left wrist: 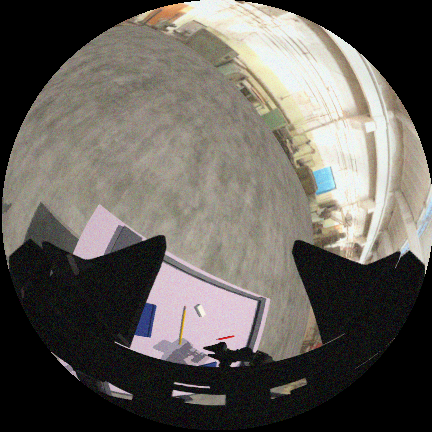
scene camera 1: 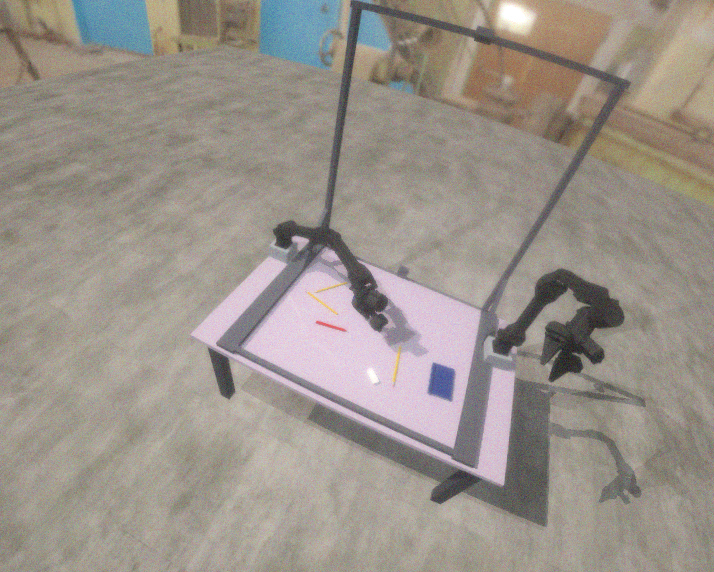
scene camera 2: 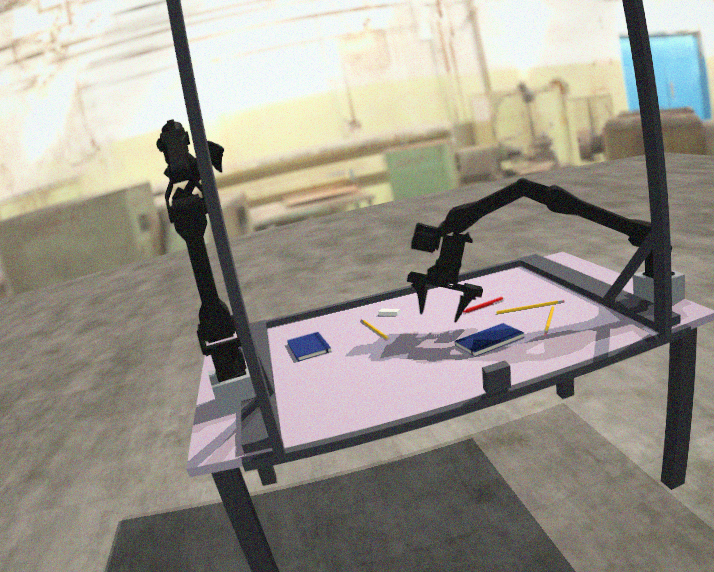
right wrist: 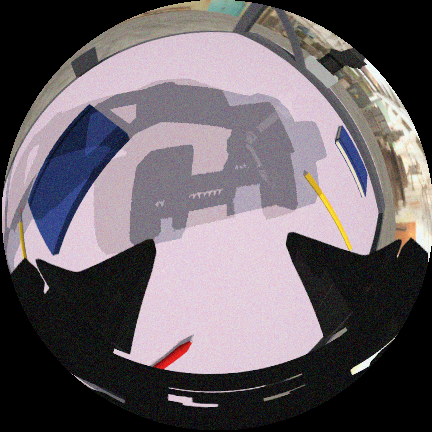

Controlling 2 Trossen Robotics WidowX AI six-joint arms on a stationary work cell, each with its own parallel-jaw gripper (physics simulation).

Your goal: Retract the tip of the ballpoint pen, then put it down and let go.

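Frame: origin at the left arm's base, x ahead, y left, z up, level; centimetres.
Seen in the pictures: left gripper, fingertip midpoint: (left wrist: pixel 231 245) (scene camera 1: pixel 546 373); right gripper, fingertip midpoint: (left wrist: pixel 205 351) (scene camera 2: pixel 438 318) (right wrist: pixel 221 243); left arm's base at its link origin: (scene camera 1: pixel 500 348) (scene camera 2: pixel 230 373) (right wrist: pixel 325 66); right arm's base at its link origin: (scene camera 1: pixel 283 243).
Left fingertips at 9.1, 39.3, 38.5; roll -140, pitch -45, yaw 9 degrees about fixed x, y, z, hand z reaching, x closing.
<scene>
Offsets run from my left fingertips to a thing's top centre, as dx, dy, dz. Level surfaces: height alone.
A red pen @[+60.0, -30.1, -44.2] (scene camera 1: pixel 330 325) (scene camera 2: pixel 483 304) (left wrist: pixel 225 337) (right wrist: pixel 174 354) lies flat on the pale pink table @[dz -45.4] (scene camera 1: pixel 286 351) (scene camera 2: pixel 357 399). In the right wrist view part of it is hidden by the gripper body, and a grey sliver shows by its end; I cannot tell whether that is tip or shadow. My right gripper (scene camera 2: pixel 439 316) (right wrist: pixel 221 243) is open and empty, pointing down above the table, apart from the pen. My left gripper (scene camera 1: pixel 548 370) (left wrist: pixel 231 245) is open and empty, raised out beyond the table's side, far from the pen.
A blue book @[+12.9, -19.9, -44.2] (scene camera 1: pixel 441 381) (scene camera 2: pixel 308 346) (right wrist: pixel 353 160), a larger blue book @[+48.7, -50.9, -44.2] (scene camera 2: pixel 489 339) (right wrist: pixel 75 175), a white eraser @[+38.9, -13.3, -44.2] (scene camera 1: pixel 373 375) (scene camera 2: pixel 388 312) and several yellow pencils @[+30.9, -21.2, -44.7] (scene camera 1: pixel 396 366) @[+68.1, -41.0, -44.7] (scene camera 2: pixel 530 307) lie on the table. Dark frame posts (scene camera 2: pixel 652 137) rise at its sides.
</scene>
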